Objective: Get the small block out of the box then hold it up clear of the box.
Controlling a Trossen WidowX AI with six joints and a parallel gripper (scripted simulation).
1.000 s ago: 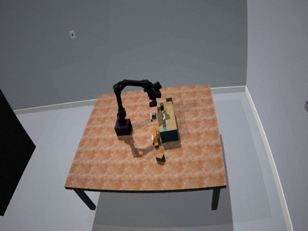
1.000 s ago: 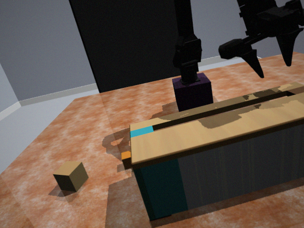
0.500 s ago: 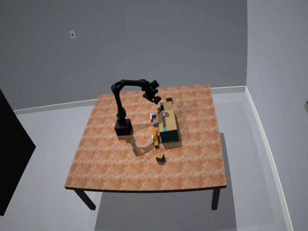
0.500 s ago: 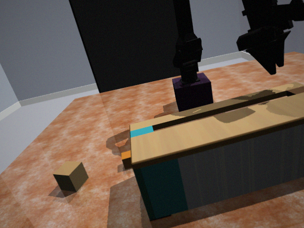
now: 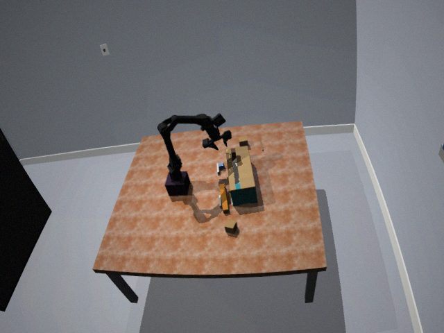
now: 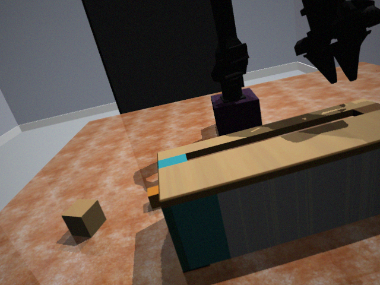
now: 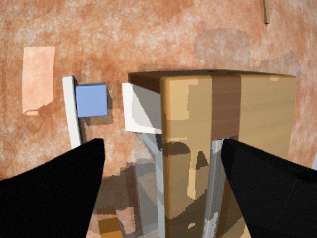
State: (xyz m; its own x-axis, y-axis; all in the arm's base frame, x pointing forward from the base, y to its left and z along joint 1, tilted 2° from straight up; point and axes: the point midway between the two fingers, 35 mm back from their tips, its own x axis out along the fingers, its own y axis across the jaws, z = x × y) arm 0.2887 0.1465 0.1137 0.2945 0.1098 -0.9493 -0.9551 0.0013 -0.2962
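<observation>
Now: the light-blue block 30 mm behind my gripper tip and 150 mm below it. Round my gripper tip: box 60 mm ahead, 160 mm to the right, 100 mm below.
</observation>
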